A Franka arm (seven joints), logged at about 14 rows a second.
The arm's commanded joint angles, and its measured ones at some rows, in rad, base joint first. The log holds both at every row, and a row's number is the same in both.
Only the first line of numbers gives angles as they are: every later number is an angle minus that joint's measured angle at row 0.
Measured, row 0: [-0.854, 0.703, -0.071, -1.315, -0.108, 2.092, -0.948]
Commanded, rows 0 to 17: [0.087, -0.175, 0.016, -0.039, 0.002, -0.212, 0.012]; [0.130, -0.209, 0.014, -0.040, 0.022, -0.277, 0.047]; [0.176, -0.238, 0.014, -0.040, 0.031, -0.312, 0.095]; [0.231, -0.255, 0.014, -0.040, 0.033, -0.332, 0.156]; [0.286, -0.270, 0.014, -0.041, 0.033, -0.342, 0.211]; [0.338, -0.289, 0.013, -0.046, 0.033, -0.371, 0.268]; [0.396, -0.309, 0.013, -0.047, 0.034, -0.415, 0.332]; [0.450, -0.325, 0.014, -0.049, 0.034, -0.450, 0.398]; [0.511, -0.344, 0.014, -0.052, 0.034, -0.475, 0.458]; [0.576, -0.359, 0.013, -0.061, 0.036, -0.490, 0.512]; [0.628, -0.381, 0.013, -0.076, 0.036, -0.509, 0.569]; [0.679, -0.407, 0.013, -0.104, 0.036, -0.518, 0.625]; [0.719, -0.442, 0.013, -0.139, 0.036, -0.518, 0.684]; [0.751, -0.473, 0.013, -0.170, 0.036, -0.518, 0.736]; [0.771, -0.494, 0.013, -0.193, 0.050, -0.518, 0.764]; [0.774, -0.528, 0.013, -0.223, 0.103, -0.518, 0.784]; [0.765, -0.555, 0.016, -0.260, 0.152, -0.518, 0.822]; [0.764, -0.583, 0.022, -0.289, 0.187, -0.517, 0.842]
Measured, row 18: [0.778, -0.491, 0.027, -0.183, 0.116, -0.526, 0.809]
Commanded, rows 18 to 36: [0.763, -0.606, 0.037, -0.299, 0.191, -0.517, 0.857]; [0.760, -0.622, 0.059, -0.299, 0.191, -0.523, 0.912]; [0.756, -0.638, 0.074, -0.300, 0.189, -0.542, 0.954]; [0.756, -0.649, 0.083, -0.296, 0.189, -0.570, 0.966]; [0.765, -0.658, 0.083, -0.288, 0.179, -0.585, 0.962]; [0.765, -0.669, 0.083, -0.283, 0.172, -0.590, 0.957]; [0.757, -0.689, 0.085, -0.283, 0.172, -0.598, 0.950]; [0.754, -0.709, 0.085, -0.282, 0.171, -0.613, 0.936]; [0.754, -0.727, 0.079, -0.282, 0.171, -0.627, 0.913]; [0.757, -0.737, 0.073, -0.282, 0.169, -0.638, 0.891]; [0.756, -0.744, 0.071, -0.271, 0.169, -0.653, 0.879]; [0.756, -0.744, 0.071, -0.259, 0.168, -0.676, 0.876]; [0.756, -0.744, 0.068, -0.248, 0.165, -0.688, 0.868]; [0.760, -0.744, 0.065, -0.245, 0.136, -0.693, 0.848]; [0.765, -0.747, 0.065, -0.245, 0.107, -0.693, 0.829]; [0.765, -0.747, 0.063, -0.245, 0.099, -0.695, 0.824]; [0.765, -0.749, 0.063, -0.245, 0.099, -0.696, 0.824]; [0.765, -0.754, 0.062, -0.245, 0.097, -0.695, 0.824]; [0.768, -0.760, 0.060, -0.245, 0.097, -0.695, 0.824]
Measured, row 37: [0.758, -0.743, 0.069, -0.254, 0.111, -0.677, 0.838]
